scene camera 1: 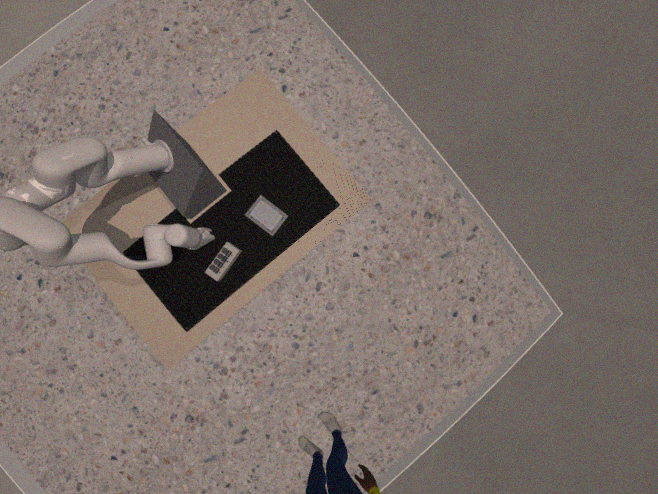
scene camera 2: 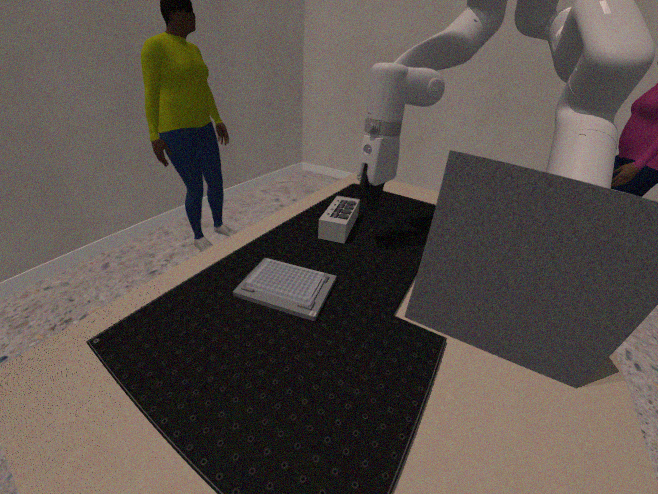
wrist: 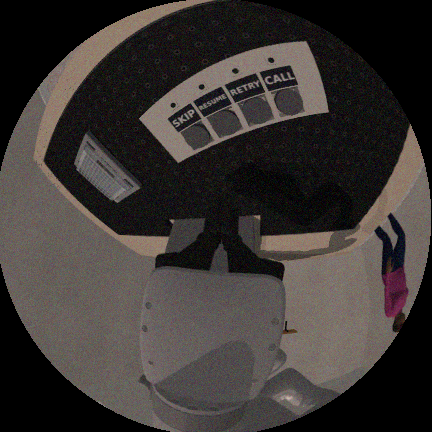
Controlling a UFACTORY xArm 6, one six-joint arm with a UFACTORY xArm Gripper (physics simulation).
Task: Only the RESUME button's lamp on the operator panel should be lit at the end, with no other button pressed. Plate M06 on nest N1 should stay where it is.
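Frame: origin at the arm's base, x left, y back, z up, level; metres.
Seen in the pictures: gripper, fingertip midpoint: (scene camera 1: 210,241) (scene camera 2: 370,208) (wrist: 223,203); arm's base, link origin: (scene camera 1: 163,156) (scene camera 2: 565,230).
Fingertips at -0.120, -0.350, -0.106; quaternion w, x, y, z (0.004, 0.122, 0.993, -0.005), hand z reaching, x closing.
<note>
Offsets run from my fingertips to a thing's top centre, as dx, dy, dz. Level surfaces: height alone.
The white operator panel {-0.031, -0.089, -0.032} (scene camera 1: 213,274) (scene camera 2: 331,232) (wrist: 315,95) stands on the black mat. In the wrist view its buttons are labelled SKIP, RESUME, RETRY and CALL. The RESUME button {-0.020, -0.069, -0.032} (wrist: 225,123) is a grey disc, second from the left, and its lamp {-0.013, -0.107, -0.034} (wrist: 201,87) looks dark, like the other three. My gripper (scene camera 1: 211,234) (scene camera 2: 373,199) (wrist: 223,203) is shut and empty, pointing down, beside the panel on its button side and apart from it. Its fingertips blend into the dark mat. Plate M06 {+0.251, -0.069, -0.061} (scene camera 1: 266,214) (scene camera 2: 289,280) (wrist: 102,175) lies on nest N1 (scene camera 1: 272,232) (scene camera 2: 276,304); its label is not readable.
A grey slanted board (scene camera 1: 183,170) (scene camera 2: 536,265) stands by the arm base at the mat's inner corner. The black mat {dz -0.088} (scene camera 1: 297,180) (scene camera 2: 297,404) lies on a beige table {dz -0.101} (scene camera 1: 249,101) (scene camera 2: 526,425). A person in yellow (scene camera 2: 178,85) and one in pink (scene camera 2: 644,127) (wrist: 395,292) stand off the table.
</note>
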